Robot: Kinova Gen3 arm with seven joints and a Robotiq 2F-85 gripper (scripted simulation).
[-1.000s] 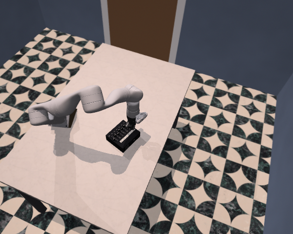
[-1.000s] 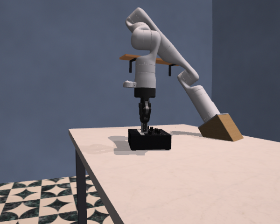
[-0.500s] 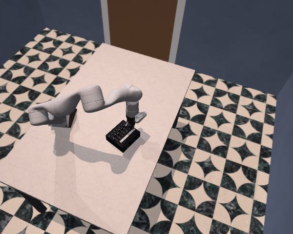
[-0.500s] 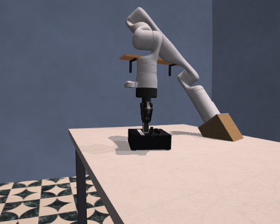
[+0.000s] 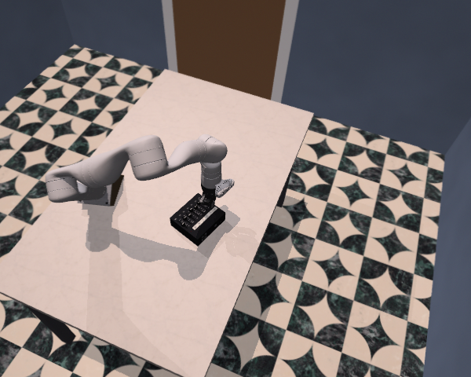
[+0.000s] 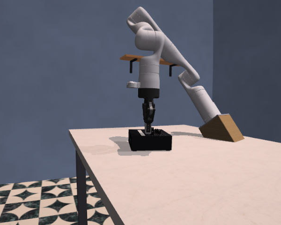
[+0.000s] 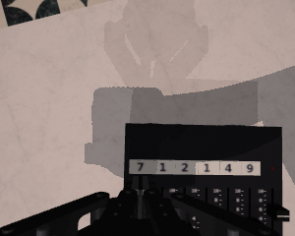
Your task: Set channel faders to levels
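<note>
Right now my hand is 1 cm past the channel 1 cap, 1 cm to the right of it and 1 cm above it. From my hand the other things lie so: channel 2 cap 5 cm behind, 1 cm below; then channel 4 cap 7 cm behind, 4 cm to the right, 1 cm below; then channel 3 cap 6 cm behind, 2 cm to the right, 1 cm below.
</note>
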